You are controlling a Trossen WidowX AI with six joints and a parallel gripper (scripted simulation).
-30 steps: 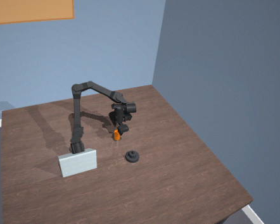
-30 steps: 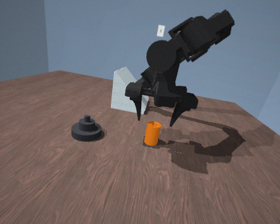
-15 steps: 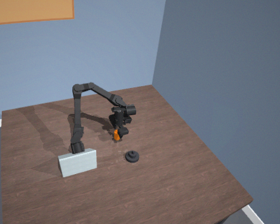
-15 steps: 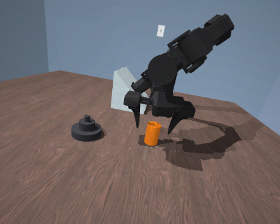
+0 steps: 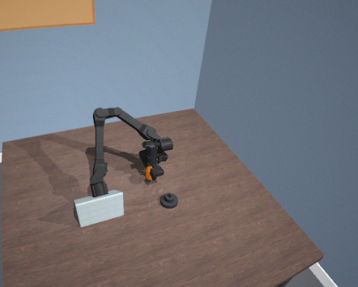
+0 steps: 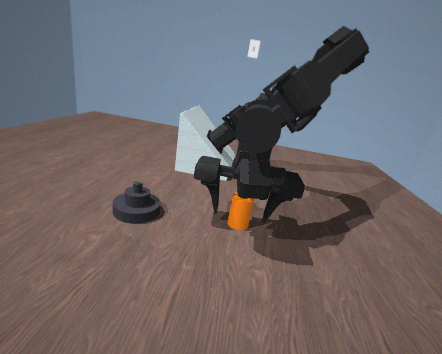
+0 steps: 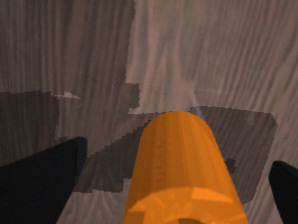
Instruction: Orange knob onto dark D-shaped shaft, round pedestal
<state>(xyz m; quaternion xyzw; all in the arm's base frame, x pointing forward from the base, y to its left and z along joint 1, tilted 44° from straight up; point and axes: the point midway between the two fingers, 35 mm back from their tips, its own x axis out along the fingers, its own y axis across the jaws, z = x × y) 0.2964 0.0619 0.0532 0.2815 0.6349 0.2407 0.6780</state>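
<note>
My gripper tip is 10 mm short of the dark round pedestal, 190 mm to the left of it and 10 mm below it. The rest, counted from my gripper tip: orange knob 10 mm above.
</note>
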